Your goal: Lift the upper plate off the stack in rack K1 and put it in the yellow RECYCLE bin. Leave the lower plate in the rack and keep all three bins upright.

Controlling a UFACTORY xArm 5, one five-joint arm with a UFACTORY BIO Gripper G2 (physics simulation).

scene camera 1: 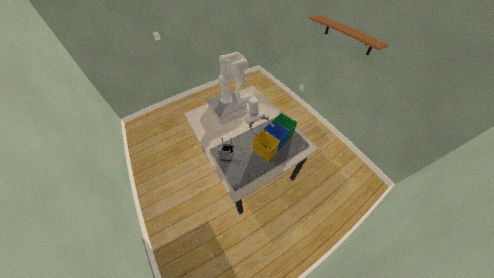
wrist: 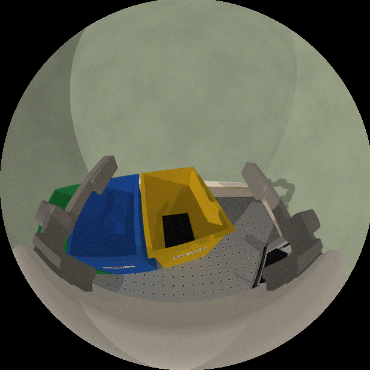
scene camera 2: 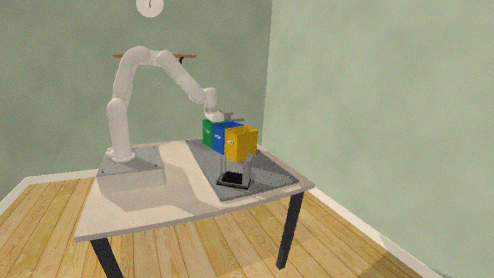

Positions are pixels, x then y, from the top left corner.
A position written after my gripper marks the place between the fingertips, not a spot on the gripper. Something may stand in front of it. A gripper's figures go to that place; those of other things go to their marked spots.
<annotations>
My gripper (wrist: 180, 162) is 0.12 m from the lens. A yellow recycle bin (wrist: 181, 190): 0.31 m from the lens. A blue bin (wrist: 108, 234): 0.35 m from the lens. A black plate (wrist: 177, 230): 0.34 m from the lens. The marked spots on the yellow recycle bin and the blue bin are 0.25 m apart.
</annotations>
